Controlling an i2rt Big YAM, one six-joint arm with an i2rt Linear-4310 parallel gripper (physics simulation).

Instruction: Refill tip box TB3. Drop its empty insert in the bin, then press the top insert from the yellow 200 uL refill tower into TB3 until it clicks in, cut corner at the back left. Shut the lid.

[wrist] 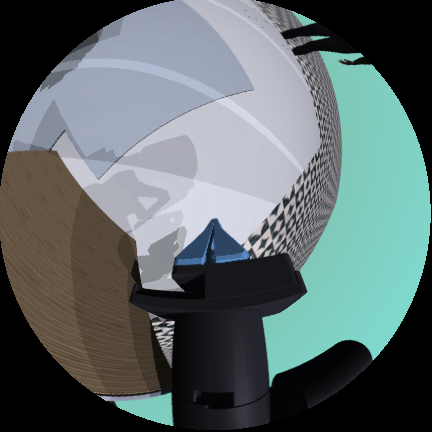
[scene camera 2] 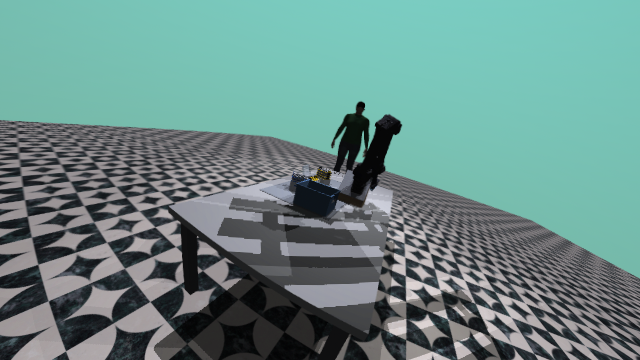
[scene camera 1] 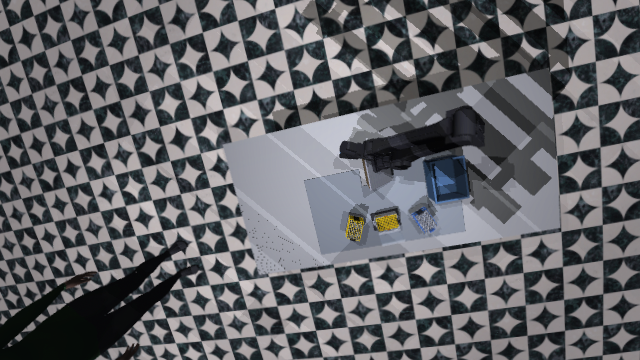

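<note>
Three tip items stand in a row on the grey mat [scene camera 1: 333, 206] [wrist: 132, 92]: a yellow‑topped one [scene camera 1: 354, 227] on the left, a box with a yellow insert [scene camera 1: 386, 221] in the middle, and a blue one [scene camera 1: 423, 219] on the right. I cannot read their labels. The blue bin [scene camera 1: 446, 178] [scene camera 2: 316, 196] stands behind them to the right. My gripper [scene camera 1: 344, 150] [wrist: 214, 222] is shut, its blue fingertips together with nothing between them. It hovers over bare table behind the mat, well away from the boxes. The wrist view shows none of the boxes.
A brown wooden panel [scene camera 1: 366, 173] [scene camera 2: 353, 196] [wrist: 60, 261] stands on edge close beside my gripper, at the mat's notched back corner. The dark arm [scene camera 1: 416, 138] [scene camera 2: 378, 143] reaches across above the bin. A person [scene camera 2: 352, 134] stands on the floor beyond the table [scene camera 1: 268, 178].
</note>
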